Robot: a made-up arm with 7 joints. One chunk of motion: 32 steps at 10 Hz.
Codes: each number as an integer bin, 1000 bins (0 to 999) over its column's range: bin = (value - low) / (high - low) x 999, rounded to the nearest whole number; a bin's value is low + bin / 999 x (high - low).
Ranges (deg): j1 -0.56..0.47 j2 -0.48..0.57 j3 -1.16..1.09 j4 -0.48..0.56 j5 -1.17..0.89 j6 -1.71..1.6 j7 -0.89..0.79
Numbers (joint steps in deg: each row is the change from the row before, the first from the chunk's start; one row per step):
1: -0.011 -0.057 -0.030 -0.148 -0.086 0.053 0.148
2: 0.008 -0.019 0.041 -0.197 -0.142 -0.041 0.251
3: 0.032 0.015 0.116 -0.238 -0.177 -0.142 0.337
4: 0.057 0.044 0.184 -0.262 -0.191 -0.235 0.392
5: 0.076 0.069 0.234 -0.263 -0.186 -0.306 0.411
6: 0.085 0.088 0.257 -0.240 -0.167 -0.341 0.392
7: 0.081 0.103 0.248 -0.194 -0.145 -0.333 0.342
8: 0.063 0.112 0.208 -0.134 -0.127 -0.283 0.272
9: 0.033 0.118 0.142 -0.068 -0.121 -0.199 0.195
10: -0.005 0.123 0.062 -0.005 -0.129 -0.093 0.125
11: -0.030 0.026 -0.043 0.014 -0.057 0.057 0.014
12: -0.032 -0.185 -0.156 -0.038 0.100 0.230 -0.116
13: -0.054 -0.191 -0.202 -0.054 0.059 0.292 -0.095
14: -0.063 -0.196 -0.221 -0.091 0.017 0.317 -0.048
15: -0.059 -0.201 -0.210 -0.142 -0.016 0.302 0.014
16: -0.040 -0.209 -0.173 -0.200 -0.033 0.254 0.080
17: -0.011 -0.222 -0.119 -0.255 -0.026 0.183 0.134
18: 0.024 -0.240 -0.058 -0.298 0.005 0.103 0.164
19: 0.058 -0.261 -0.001 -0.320 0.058 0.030 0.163
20: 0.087 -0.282 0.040 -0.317 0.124 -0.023 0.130
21: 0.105 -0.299 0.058 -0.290 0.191 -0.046 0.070
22: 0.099 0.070 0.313 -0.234 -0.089 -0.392 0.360
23: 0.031 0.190 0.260 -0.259 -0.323 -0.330 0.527
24: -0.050 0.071 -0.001 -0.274 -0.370 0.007 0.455
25: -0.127 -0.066 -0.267 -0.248 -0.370 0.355 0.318
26: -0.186 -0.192 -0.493 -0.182 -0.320 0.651 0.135
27: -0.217 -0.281 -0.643 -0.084 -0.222 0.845 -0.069
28: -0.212 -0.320 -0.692 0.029 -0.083 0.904 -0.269
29: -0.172 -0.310 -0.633 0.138 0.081 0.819 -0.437
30: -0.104 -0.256 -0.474 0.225 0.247 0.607 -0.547
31: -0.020 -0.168 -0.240 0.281 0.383 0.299 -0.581
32: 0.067 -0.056 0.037 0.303 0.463 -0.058 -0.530
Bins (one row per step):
1: 532 402 502 319 526 532 617
2: 551 439 533 272 499 504 678
3: 574 471 567 232 482 473 730
4: 598 499 597 209 475 445 762
5: 617 522 619 208 477 424 774
6: 626 540 629 231 486 413 762
7: 622 555 625 275 497 416 733
8: 604 563 607 332 506 431 691
9: 575 569 578 396 509 456 645
10: 538 574 543 456 505 488 604
11: 514 481 496 475 540 533 538
12: 512 281 446 425 616 586 460
13: 491 275 425 409 596 604 473
14: 482 270 417 374 576 612 501
15: 486 265 422 325 560 607 538
16: 504 258 438 269 551 593 577
17: 532 245 462 216 555 571 609
18: 566 228 489 175 570 547 627
19: 599 208 515 154 596 525 626
20: 628 188 533 157 628 509 607
21: 645 172 541 183 660 502 571
22: 639 523 654 236 524 398 743
23: 573 637 630 212 411 417 843
24: 495 524 515 198 388 518 800
25: 420 394 396 223 388 623 718
26: 363 274 296 286 412 713 610
27: 333 189 230 380 460 771 488
28: 338 152 208 489 527 789 369
29: 376 162 234 594 607 763 269
30: 442 213 305 677 687 699 204
31: 524 297 408 731 753 606 184
32: 608 403 531 752 792 499 214

